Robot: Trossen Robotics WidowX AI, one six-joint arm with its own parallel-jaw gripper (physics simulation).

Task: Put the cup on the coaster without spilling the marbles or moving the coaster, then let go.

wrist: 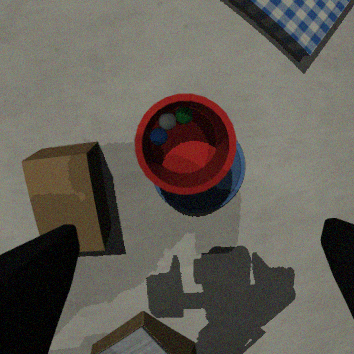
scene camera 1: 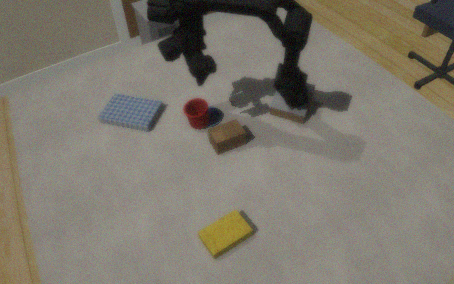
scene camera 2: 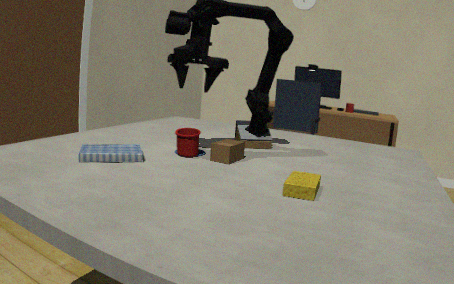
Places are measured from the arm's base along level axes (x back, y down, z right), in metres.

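Where they show: gripper, between the fingertips: (wrist: 204,236) (scene camera 2: 193,90); arm's base, origin of its link: (scene camera 1: 295,97) (scene camera 2: 257,130).
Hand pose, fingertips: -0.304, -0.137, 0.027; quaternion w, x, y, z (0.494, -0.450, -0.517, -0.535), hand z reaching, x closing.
Things, the pixels of their top centre, and the offset from my fingertips, as dx, dy, dz.
- red cup, centre of its top: (wrist: 189,152) (scene camera 2: 188,129) (scene camera 1: 196,105) -0.003, +0.116, +0.008
- round blue coaster, centre of its top: (wrist: 199,169) (scene camera 2: 190,151) (scene camera 1: 207,116) +0.030, +0.190, +0.029
- grey marble, centre of its top: (wrist: 167,121) -0.017, +0.170, -0.007
- green marble, centre of its top: (wrist: 184,115) -0.023, +0.170, +0.007
- blue marble, centre of its top: (wrist: 158,137) -0.002, +0.169, -0.014
- brown wooden block, centre of its top: (wrist: 62,207) (scene camera 1: 226,130) (scene camera 2: 228,142) +0.060, +0.144, -0.095
- blue-checked cloth, centre of its top: (scene camera 2: 110,148) (scene camera 1: 130,109) -0.206, +0.169, +0.118
- yellow sponge, centre of its top: (scene camera 2: 303,178) (scene camera 1: 225,231) -0.028, +0.164, -0.386
The red cup (scene camera 1: 196,114) (scene camera 2: 188,143) (wrist: 189,156) stands upright on the round blue coaster (scene camera 1: 216,116) (scene camera 2: 201,153) (wrist: 240,167), off its middle; part of the coaster shows beside the cup, and the cup's far-side base edge is hidden. Inside the cup, the wrist view shows a grey marble (wrist: 167,121), a green marble (wrist: 183,116) and a blue marble (wrist: 159,136). My gripper (scene camera 2: 194,89) (wrist: 204,236) is open and empty, well above the cup and apart from it, with its fingers wide.
A brown wooden block (scene camera 1: 227,136) (scene camera 2: 227,151) (wrist: 60,200) stands close beside the coaster. A blue-checked cloth (scene camera 1: 131,111) (scene camera 2: 111,153) (wrist: 312,20) lies on the cup's other side. A yellow sponge (scene camera 1: 226,232) (scene camera 2: 301,185) lies farther off.
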